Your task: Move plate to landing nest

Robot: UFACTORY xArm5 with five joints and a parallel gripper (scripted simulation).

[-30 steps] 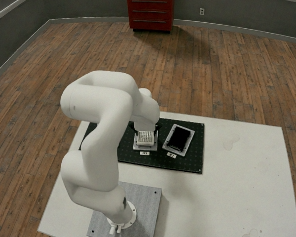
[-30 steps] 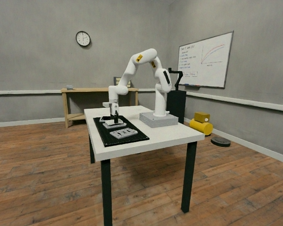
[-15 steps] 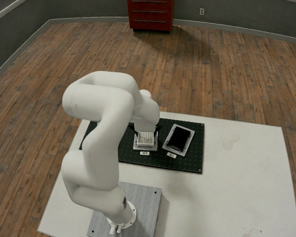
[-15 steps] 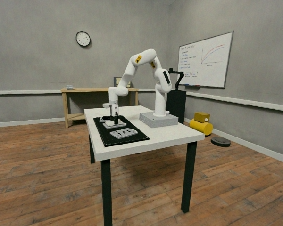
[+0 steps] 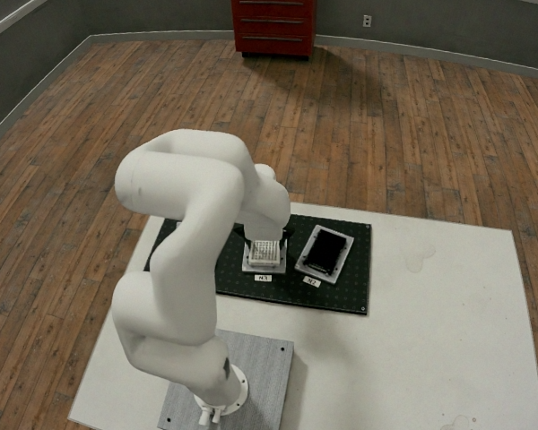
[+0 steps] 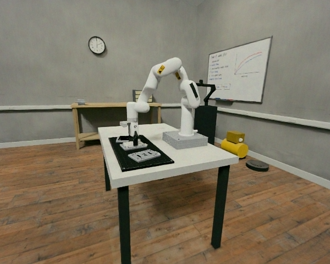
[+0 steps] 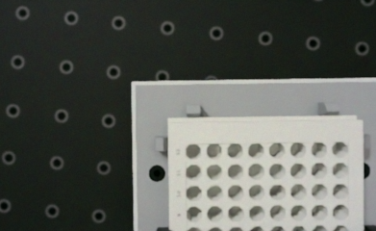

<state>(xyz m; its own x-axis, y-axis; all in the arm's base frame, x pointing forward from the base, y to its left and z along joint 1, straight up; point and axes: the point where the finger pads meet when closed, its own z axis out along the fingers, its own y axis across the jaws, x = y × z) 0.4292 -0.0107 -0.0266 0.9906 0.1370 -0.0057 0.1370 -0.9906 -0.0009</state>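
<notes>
Now: the white plate M06 10 mm below my hand. Also, from my hand: nest N1: 20 mm behind, 210 mm to the left, 30 mm below; then nest N3: 30 mm below; then black plate M09: 10 mm ahead, 170 mm to the right, 10 mm below.
</notes>
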